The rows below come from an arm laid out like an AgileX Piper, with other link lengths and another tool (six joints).
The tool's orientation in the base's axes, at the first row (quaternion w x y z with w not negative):
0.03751, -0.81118, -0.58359, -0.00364
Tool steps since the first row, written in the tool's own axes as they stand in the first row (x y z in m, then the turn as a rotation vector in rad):
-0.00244, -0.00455, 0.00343, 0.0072, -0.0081, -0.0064
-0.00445, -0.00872, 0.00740, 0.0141, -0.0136, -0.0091
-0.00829, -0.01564, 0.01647, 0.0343, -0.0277, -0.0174
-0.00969, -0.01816, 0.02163, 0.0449, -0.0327, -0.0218
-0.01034, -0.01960, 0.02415, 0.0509, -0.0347, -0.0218
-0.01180, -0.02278, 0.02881, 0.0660, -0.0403, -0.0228
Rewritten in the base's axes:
-0.00522, -0.00065, -0.00328, -0.0051, 0.0090, 0.0072
-0.00996, -0.00097, -0.00711, -0.0080, 0.0171, 0.0105
-0.01808, -0.00183, -0.01595, -0.0146, 0.0401, 0.0206
-0.02111, -0.00202, -0.02102, -0.0158, 0.0514, 0.0258
-0.02277, -0.00202, -0.02349, -0.0158, 0.0577, 0.0262
-0.02643, -0.00209, -0.02802, -0.0163, 0.0737, 0.0283

